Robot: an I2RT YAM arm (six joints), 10 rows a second.
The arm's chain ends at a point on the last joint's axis. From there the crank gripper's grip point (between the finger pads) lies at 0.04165 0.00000 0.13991 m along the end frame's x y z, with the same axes.
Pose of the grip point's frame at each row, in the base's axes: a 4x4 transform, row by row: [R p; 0 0 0 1], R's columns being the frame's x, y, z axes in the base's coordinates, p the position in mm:
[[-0.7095, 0.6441, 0.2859, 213.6], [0.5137, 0.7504, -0.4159, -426.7], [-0.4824, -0.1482, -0.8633, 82.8], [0, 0, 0, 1]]
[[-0.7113, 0.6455, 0.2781, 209.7], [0.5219, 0.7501, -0.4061, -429.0], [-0.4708, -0.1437, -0.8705, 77.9], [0, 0, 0, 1]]
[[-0.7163, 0.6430, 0.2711, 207.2], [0.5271, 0.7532, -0.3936, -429.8], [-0.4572, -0.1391, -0.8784, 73.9], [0, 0, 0, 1]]
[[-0.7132, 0.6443, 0.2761, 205.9], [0.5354, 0.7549, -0.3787, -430.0], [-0.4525, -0.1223, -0.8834, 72.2], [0, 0, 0, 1]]
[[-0.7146, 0.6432, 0.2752, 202.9], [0.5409, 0.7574, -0.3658, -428.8], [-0.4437, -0.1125, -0.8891, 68.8], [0, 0, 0, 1]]
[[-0.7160, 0.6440, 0.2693, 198.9], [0.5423, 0.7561, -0.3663, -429.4], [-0.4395, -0.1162, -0.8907, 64.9], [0, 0, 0, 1]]
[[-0.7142, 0.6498, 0.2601, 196.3], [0.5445, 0.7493, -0.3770, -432.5], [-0.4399, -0.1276, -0.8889, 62.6], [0, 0, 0, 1]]
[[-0.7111, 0.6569, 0.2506, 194.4], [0.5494, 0.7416, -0.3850, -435.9], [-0.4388, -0.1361, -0.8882, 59.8], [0, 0, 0, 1]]
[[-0.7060, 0.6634, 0.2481, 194.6], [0.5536, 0.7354, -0.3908, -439.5], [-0.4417, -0.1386, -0.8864, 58.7], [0, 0, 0, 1]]
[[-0.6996, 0.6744, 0.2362, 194.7], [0.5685, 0.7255, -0.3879, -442.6], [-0.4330, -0.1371, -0.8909, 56.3], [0, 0, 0, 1]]
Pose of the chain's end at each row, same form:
[[-0.7095, 0.6441, 0.2859, 203.2], [0.5137, 0.7504, -0.4159, -389.9], [-0.4824, -0.1482, -0.8633, 223.7], [0, 0, 0, 1]]
[[-0.7113, 0.6455, 0.2781, 200.4], [0.5219, 0.7501, -0.4061, -393.9], [-0.4708, -0.1437, -0.8705, 219.3], [0, 0, 0, 1]]
[[-0.7163, 0.6430, 0.2711, 199.1], [0.5271, 0.7532, -0.3936, -396.7], [-0.4572, -0.1391, -0.8784, 215.8], [0, 0, 0, 1]]
[[-0.7132, 0.6443, 0.2761, 197.0], [0.5354, 0.7549, -0.3787, -399.3], [-0.4525, -0.1223, -0.8834, 214.6], [0, 0, 0, 1]]
[[-0.7146, 0.6432, 0.2752, 194.2], [0.5409, 0.7574, -0.3658, -400.1], [-0.4437, -0.1125, -0.8891, 211.7], [0, 0, 0, 1]]
[[-0.7160, 0.6440, 0.2693, 191.0], [0.5423, 0.7561, -0.3663, -400.7], [-0.4395, -0.1162, -0.8907, 207.8], [0, 0, 0, 1]]
[[-0.7142, 0.6498, 0.2601, 189.7], [0.5445, 0.7493, -0.3770, -402.4], [-0.4399, -0.1276, -0.8889, 205.3], [0, 0, 0, 1]]
[[-0.7111, 0.6569, 0.2506, 189.0], [0.5494, 0.7416, -0.3850, -404.9], [-0.4388, -0.1361, -0.8882, 202.3], [0, 0, 0, 1]]
[[-0.7060, 0.6634, 0.2481, 189.3], [0.5536, 0.7354, -0.3908, -407.9], [-0.4417, -0.1386, -0.8864, 201.1], [0, 0, 0, 1]]
[[-0.6996, 0.6744, 0.2362, 190.8], [0.5685, 0.7255, -0.3879, -412.0], [-0.4330, -0.1371, -0.8909, 199.0], [0, 0, 0, 1]]

